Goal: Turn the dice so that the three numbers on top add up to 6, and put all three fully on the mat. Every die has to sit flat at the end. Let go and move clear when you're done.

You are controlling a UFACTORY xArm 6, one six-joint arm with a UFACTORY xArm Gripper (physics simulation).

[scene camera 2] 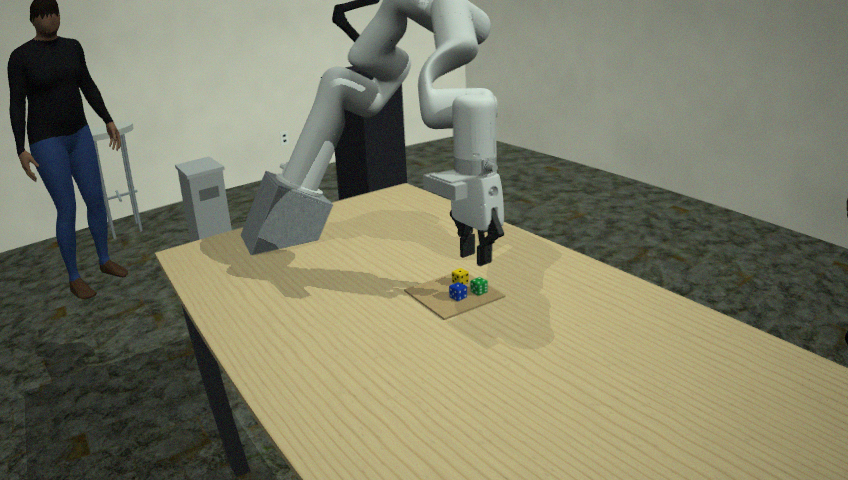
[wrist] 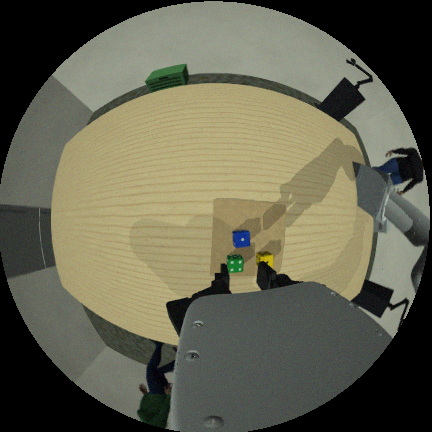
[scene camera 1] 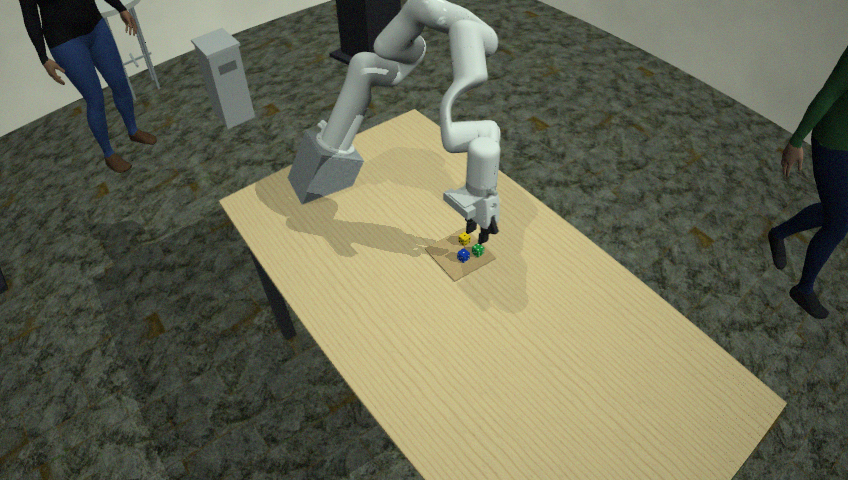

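Seen in the pictures: gripper, between the fingertips: (scene camera 2: 475, 259) (wrist: 241, 272) (scene camera 1: 477, 236); arm's base, origin of its link: (scene camera 2: 298, 186) (scene camera 1: 334, 144).
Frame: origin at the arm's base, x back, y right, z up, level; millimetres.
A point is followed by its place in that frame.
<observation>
The green die (scene camera 1: 477, 250) {z -90, x -552, y -25 mm} (scene camera 2: 479, 286) {z -95, x -556, y -24 mm} (wrist: 235, 264) {z -90, x -545, y -34 mm} sits flat on the brown mat (scene camera 1: 455, 273) {z -115, x -548, y 59 mm} (scene camera 2: 445, 310) {z -115, x -545, y 58 mm} (wrist: 225, 210) {z -115, x -545, y 55 mm}, with four pips on top in the wrist view. The blue die (scene camera 1: 463, 255) {z -90, x -535, y 14 mm} (scene camera 2: 457, 291) {z -94, x -539, y 19 mm} (wrist: 241, 239) {z -90, x -530, y 6 mm} lies flat near the mat's middle, one pip up. The yellow die (scene camera 1: 464, 238) {z -91, x -497, y -35 mm} (scene camera 2: 459, 276) {z -94, x -501, y -29 mm} (wrist: 265, 259) {z -90, x -493, y -37 mm} is flat on the mat and seems to show one pip on top; a finger partly hides it in the wrist view. The dice stand apart. My gripper (scene camera 1: 477, 233) {z -45, x -544, y -28 mm} (scene camera 2: 476, 255) {z -45, x -544, y -28 mm} (wrist: 241, 272) {z -45, x -544, y -28 mm} is partly open, empty and above the dice, touching none.
The mat lies on a long wooden table (scene camera 1: 565, 333) {z -119, x -878, y 18 mm} (scene camera 2: 535, 386) {z -119, x -805, y 136 mm} (wrist: 150, 175) {z -119, x -680, y 152 mm}. The arm's grey base block (scene camera 1: 324, 169) {z -18, x -51, y 85 mm} (scene camera 2: 288, 217) {z -46, x -56, y 71 mm} stands at the table's far left end. People stand on the floor away from the table.
</observation>
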